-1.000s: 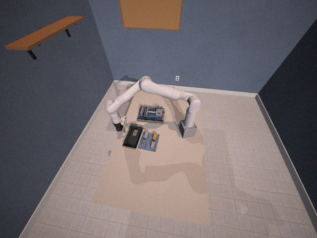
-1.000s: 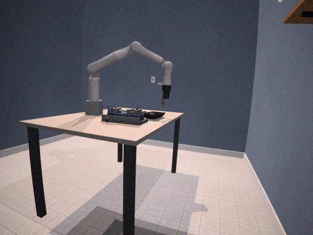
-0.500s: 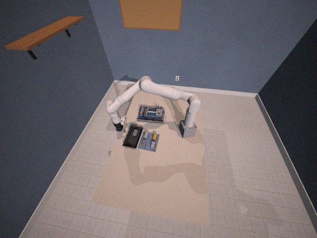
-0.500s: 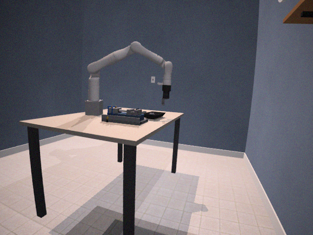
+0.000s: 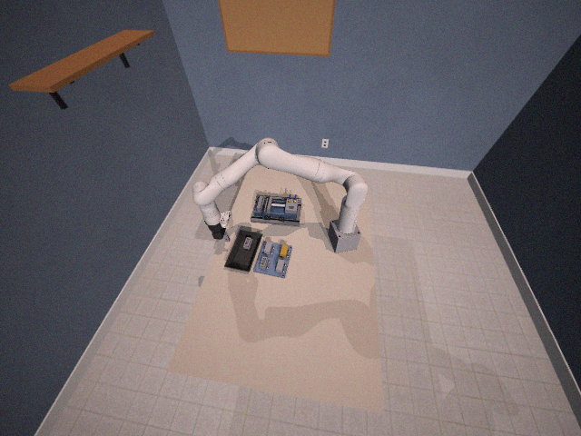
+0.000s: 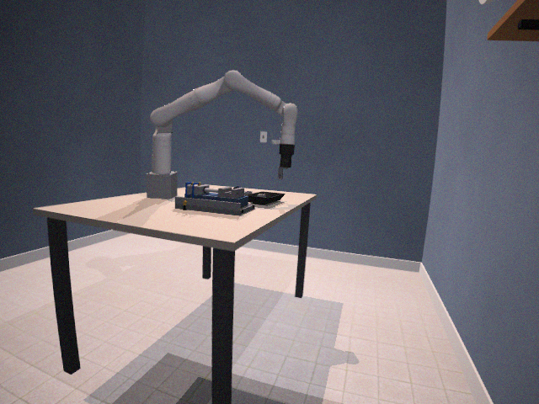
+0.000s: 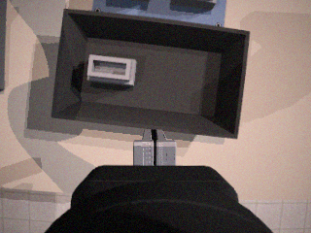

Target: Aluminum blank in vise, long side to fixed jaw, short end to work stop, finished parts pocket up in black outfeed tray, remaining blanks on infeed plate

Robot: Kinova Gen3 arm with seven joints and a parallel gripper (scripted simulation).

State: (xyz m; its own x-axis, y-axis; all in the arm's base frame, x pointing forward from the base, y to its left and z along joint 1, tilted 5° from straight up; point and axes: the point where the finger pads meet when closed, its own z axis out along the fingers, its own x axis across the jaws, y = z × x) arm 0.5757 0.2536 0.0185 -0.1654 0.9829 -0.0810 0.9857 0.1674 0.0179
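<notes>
My gripper is now 280 mm past the yellow brass blank, 70 mm to the left of it and 120 mm above it. Also, from my hand: vise (150 mm behind, 340 mm to the right, 100 mm below).
</notes>
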